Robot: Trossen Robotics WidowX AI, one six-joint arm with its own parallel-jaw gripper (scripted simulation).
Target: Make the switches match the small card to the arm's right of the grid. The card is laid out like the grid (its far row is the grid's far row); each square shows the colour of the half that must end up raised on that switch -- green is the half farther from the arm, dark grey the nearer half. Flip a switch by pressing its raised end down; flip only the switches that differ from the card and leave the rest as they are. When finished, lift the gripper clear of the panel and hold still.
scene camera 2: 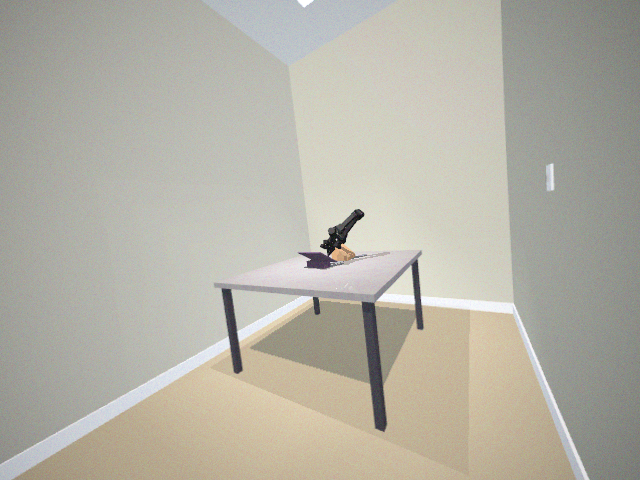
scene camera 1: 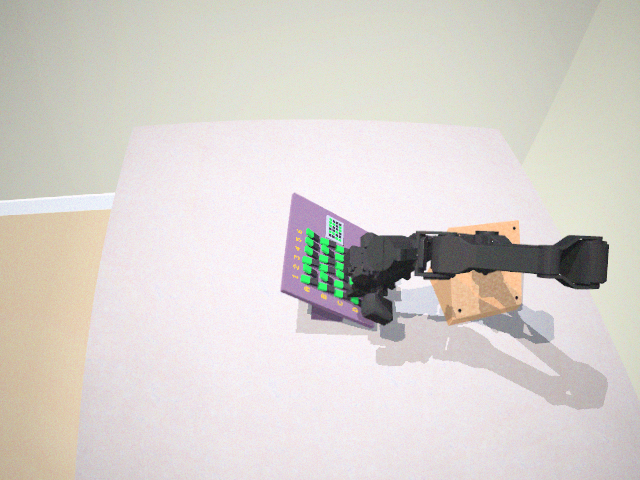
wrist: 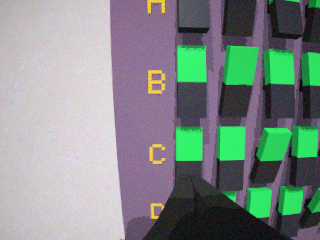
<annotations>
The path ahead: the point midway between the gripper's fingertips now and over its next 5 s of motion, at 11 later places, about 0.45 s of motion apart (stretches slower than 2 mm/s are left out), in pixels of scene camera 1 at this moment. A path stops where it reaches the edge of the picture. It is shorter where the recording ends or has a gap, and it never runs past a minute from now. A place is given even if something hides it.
My gripper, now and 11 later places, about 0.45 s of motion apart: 348, 295; 347, 295; 347, 296; 348, 295; 366, 279; 372, 265; 367, 271; 363, 274; 362, 275; 362, 275; 362, 275; 375, 263
</annotations>
